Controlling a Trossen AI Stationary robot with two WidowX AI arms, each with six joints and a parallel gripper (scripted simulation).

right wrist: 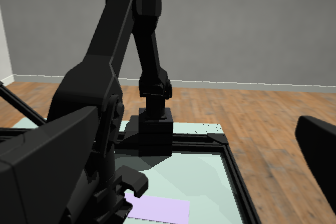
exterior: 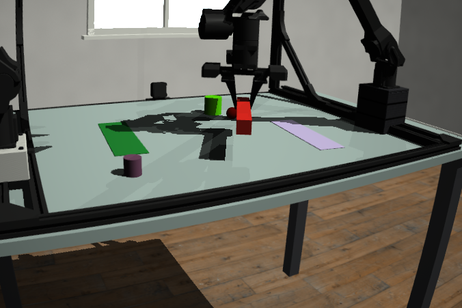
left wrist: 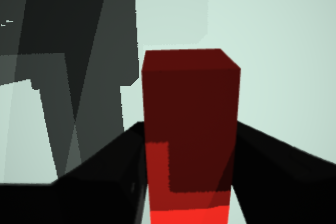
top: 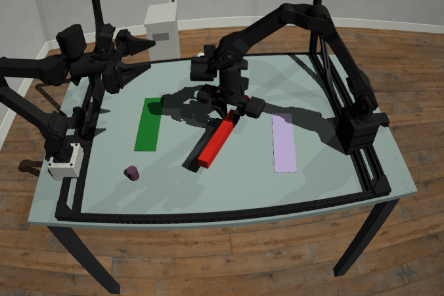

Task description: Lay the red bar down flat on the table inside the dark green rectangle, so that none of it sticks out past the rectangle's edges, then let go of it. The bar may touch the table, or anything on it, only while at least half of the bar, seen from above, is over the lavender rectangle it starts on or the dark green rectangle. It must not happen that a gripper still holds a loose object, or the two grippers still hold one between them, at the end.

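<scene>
Now: the red bar 60 mm ahead of my left hand, 40 mm to the right of it and 30 mm below it. Also, from my left hand: bright green cylinder: 220 mm behind, 50 mm to the left, 80 mm below; then dark red ball: 150 mm behind, 70 mm to the left, 80 mm below; then lavender rectangle: 40 mm ahead, 160 mm to the left, 100 mm below.
My right gripper is now 32 cm above the red bar, 18 cm to the right of it and 4 cm past it. Round my right hand: purple cylinder 38 cm below, 9 cm to the right, 3 cm ahead; then dark green rectangle 39 cm below, 20 cm behind, 4 cm to the right; then dark red ball 38 cm below, 28 cm to the left, 25 cm behind.
</scene>
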